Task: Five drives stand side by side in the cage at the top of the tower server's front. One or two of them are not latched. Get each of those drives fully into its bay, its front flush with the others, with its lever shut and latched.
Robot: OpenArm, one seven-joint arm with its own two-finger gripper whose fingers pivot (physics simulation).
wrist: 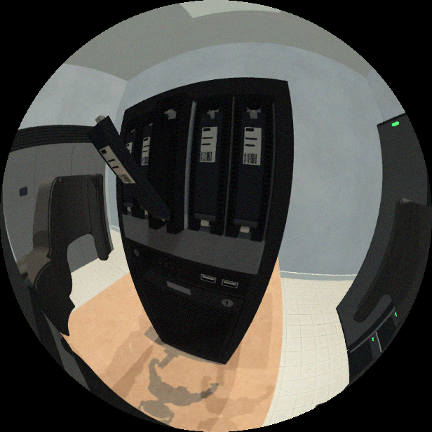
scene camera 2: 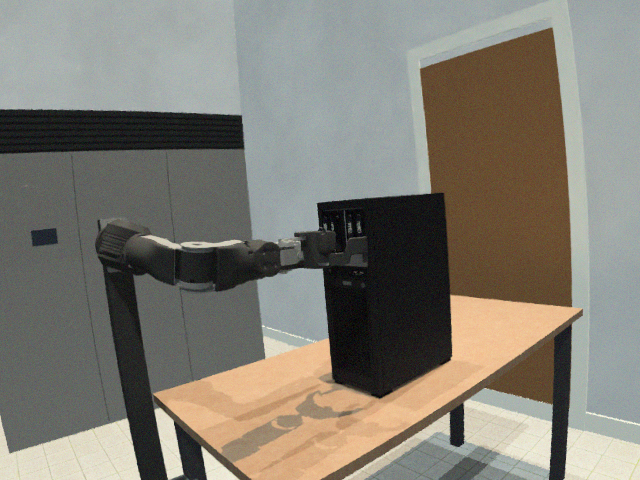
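Observation:
The tower server stands upright, five bays at its top front. In the wrist view, the middle drive is dark-fronted and seems to stand slightly proud. Its labelled lever is swung out from the bottom, leaning up and left across the two left drives. The far-left drive and second drive are partly hidden by it. The fourth drive and fifth drive have upright levers that look shut. My gripper is wide open and empty before the cage, its fingers far apart left and right.
The server stands on a wooden table. A grey cabinet is at the left, and a brown door is behind the server. A dark rack with green lights is at the right in the wrist view.

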